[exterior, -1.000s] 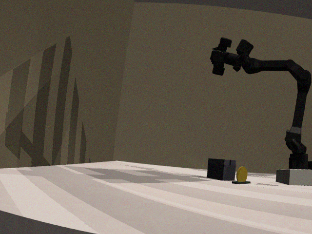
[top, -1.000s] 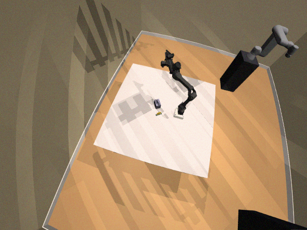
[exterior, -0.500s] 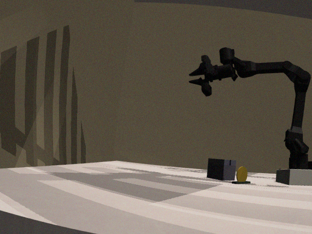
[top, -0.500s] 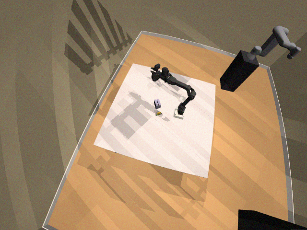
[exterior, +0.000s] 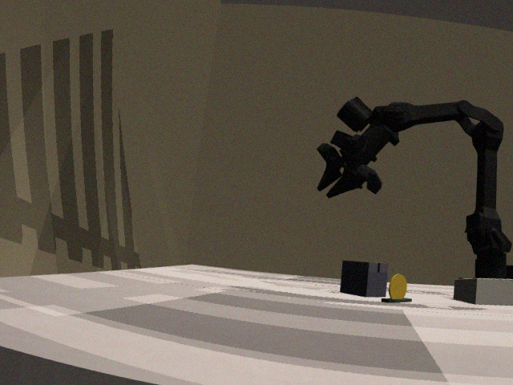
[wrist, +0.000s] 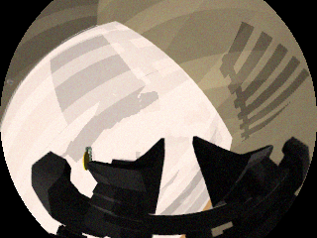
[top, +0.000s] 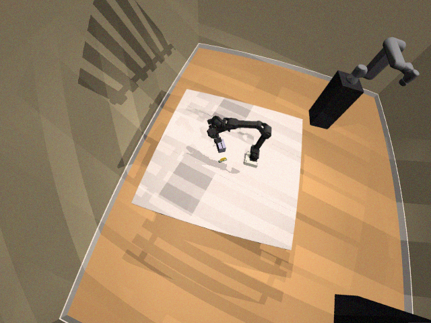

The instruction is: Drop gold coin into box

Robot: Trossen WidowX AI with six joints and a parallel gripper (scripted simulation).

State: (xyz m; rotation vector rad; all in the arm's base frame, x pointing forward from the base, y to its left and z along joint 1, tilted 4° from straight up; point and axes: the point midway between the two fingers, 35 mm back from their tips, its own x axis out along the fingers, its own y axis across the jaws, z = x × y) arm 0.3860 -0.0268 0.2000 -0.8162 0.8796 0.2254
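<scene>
Right now the gold coin is 16 cm behind my gripper tip, 10 cm to the left of it and 19 cm below it.
</scene>
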